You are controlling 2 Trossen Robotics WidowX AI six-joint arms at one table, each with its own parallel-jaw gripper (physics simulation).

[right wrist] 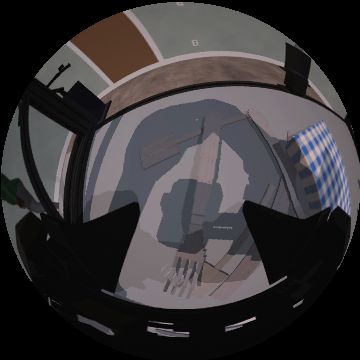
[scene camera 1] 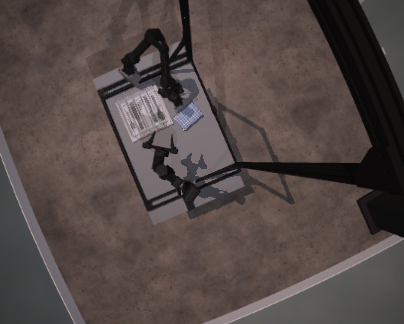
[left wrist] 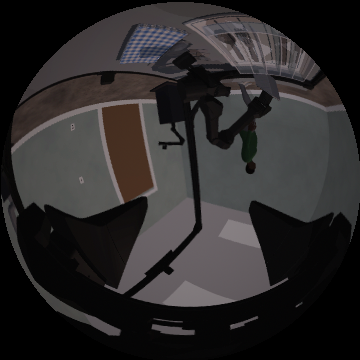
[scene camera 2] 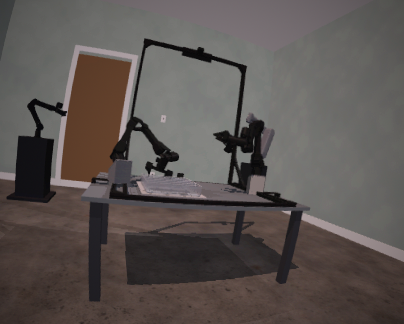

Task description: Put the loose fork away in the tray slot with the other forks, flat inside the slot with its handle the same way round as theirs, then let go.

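Note:
The loose fork [right wrist: 204,172] lies on the table in the right wrist view, its handle pointing up the picture and its tines near the bottom. My right gripper [right wrist: 192,207] [scene camera 2: 164,174] is open and empty, low over the table, with its fingers on either side of the fork's handle in that view. The pale tray [scene camera 1: 153,131] [scene camera 2: 170,187] holds cutlery in long slots; which slot holds the forks is too small to tell. My left gripper [scene camera 1: 163,134] [scene camera 2: 216,135] [left wrist: 200,204] is open and empty, raised above the table. In scene camera 1 the right arm hides the fork.
A spatula-like utensil [right wrist: 159,151] lies left of the fork in the right wrist view, its thin handle meeting the fork's upper handle. Other long utensils lie close on the right. A blue checked cloth [scene camera 1: 189,116] [left wrist: 152,44] [right wrist: 322,165] lies beside them. A black frame edges the table.

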